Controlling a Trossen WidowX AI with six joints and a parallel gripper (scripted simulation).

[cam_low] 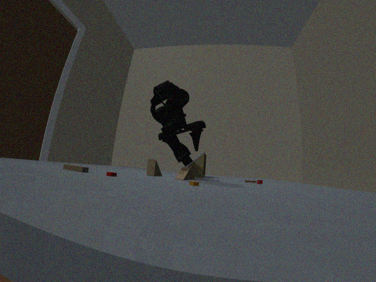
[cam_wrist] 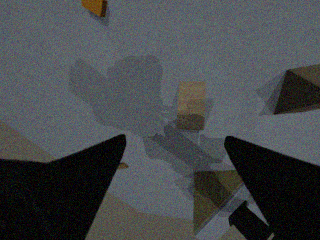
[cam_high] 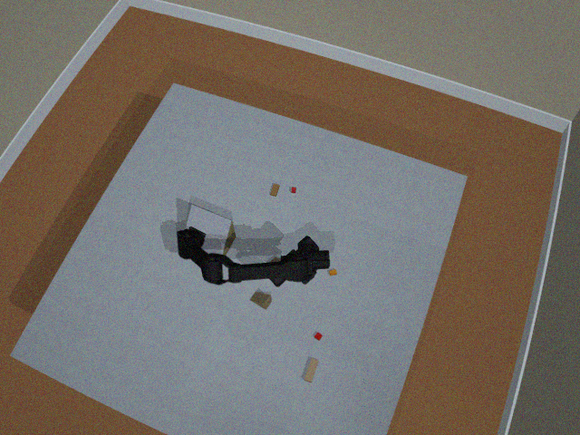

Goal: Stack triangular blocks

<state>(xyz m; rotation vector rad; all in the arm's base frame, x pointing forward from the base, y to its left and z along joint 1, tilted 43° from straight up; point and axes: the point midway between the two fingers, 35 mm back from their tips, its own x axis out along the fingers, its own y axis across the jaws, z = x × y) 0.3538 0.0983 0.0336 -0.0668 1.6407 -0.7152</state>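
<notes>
The triangular block lies 80 mm below my gripper tip and 40 mm behind it. Also, from my gripper tip: orange cube 130 mm ahead, 90 mm below, 60 mm to the left.
</notes>
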